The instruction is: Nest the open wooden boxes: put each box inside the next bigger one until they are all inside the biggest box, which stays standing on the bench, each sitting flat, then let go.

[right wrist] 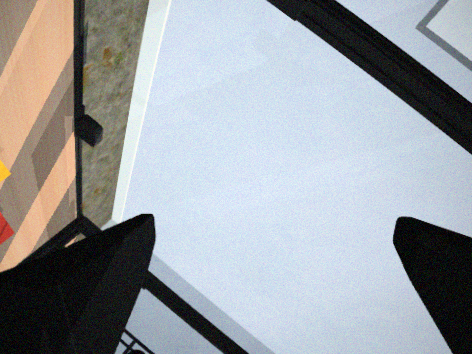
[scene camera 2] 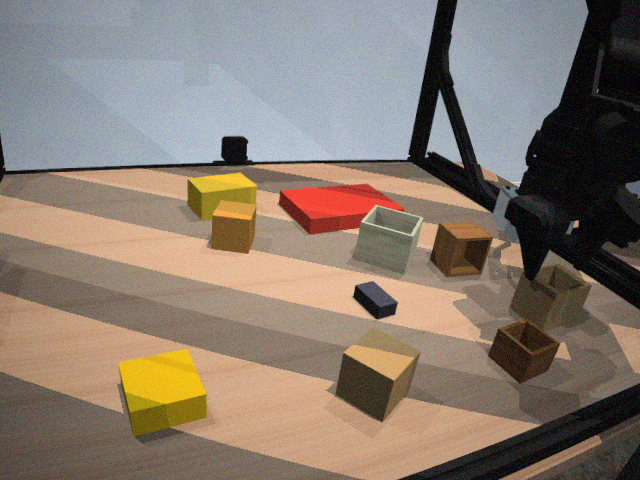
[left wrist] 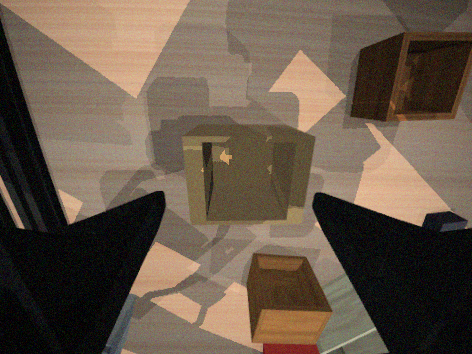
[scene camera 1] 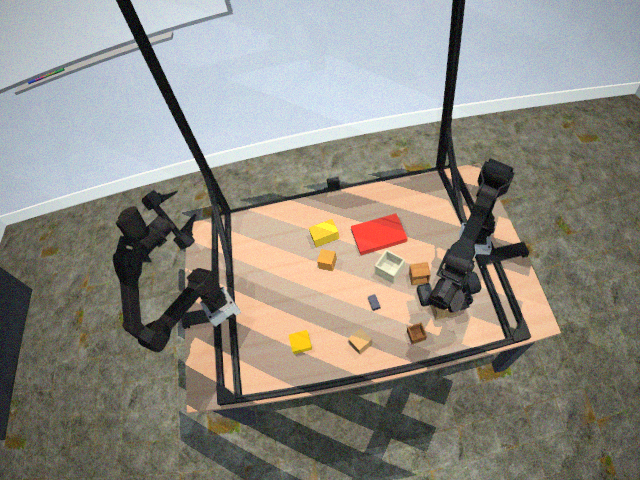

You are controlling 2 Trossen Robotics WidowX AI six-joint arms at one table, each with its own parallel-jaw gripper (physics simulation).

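Frame: origin at the left arm's base, x back, y right, z up, level; centimetres.
Seen in the pictures: left gripper, between the fingertips: [scene camera 2: 553, 273] [left wrist: 240, 199]; right gripper, between the fingertips: [right wrist: 275, 228] [scene camera 1: 186, 202]; right arm's base, origin of its link: [scene camera 1: 216, 302].
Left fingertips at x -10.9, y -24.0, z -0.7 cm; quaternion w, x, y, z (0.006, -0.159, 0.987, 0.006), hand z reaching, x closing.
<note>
A point is followed by its place in that frame.
A pale green box [scene camera 1: 382, 271] {x -31.4, y -14.9, z -1.5 cm} [scene camera 2: 385, 248] {x -30.5, y -15.4, z -3.2 cm} [left wrist: 345, 305] {x -26.4, y -14.5, z -3.2 cm} stands upright, open at the top. An orange-brown box [scene camera 1: 419, 269] {x -19.5, y -14.1, z -0.2 cm} [scene camera 2: 447, 246] {x -21.9, y -15.4, z -2.2 cm} [left wrist: 295, 325] {x -19.4, y -14.5, z -0.2 cm} lies on its side, its opening facing the olive box. The olive box [scene camera 2: 532, 304] {x -14.2, y -26.5, z -3.7 cm} [left wrist: 196, 200] {x -8.5, y -23.1, z -0.7 cm} stands upright at the right, mostly hidden under the arm in scene camera 1. A smaller dark brown box [scene camera 1: 422, 337] {x -17.4, y -36.0, z -2.6 cm} [scene camera 2: 507, 357] {x -21.4, y -35.1, z -4.6 cm} [left wrist: 377, 85] {x -17.1, y -33.2, z -3.7 cm} stands upright near the front edge. My left gripper [left wrist: 240, 199] {x -10.9, y -24.0, z -0.7 cm} is open and empty, fingers pointing down at the olive box; its height is unclear. My right gripper [scene camera 1: 185, 205] {x -87.5, y -14.5, z 31.0 cm} [right wrist: 275, 228] {x -87.5, y -14.5, z 31.0 cm} is open and empty, beyond the table's left side.
A red slab [scene camera 1: 378, 234] {x -33.9, y 0.7, z -3.7 cm} [scene camera 2: 336, 204] {x -35.1, y -0.6, z -3.7 cm} and a yellow block [scene camera 1: 324, 233] {x -52.5, y -1.4, z -1.7 cm} [scene camera 2: 222, 193] {x -52.8, y -3.0, z -2.2 cm} lie at the back. An orange block [scene camera 1: 326, 259] {x -50.2, y -12.0, z -1.2 cm} [scene camera 2: 232, 229] {x -50.6, y -13.4, z -2.8 cm}, a navy block [scene camera 1: 374, 302] {x -33.2, y -24.8, z -4.4 cm} [scene camera 2: 375, 298] {x -33.7, y -25.4, z -4.4 cm}, a tan block [scene camera 1: 360, 341] {x -35.9, y -39.3, z -1.2 cm} [scene camera 2: 361, 384] {x -38.0, y -40.2, z -3.4 cm} and another yellow block [scene camera 1: 300, 342] {x -54.5, y -40.8, z -3.4 cm} [scene camera 2: 162, 382] {x -54.6, y -40.7, z -3.4 cm} stand around. Black frame bars [scene camera 1: 361, 378] {x -34.5, y -49.9, z -4.2 cm} edge the table.
</note>
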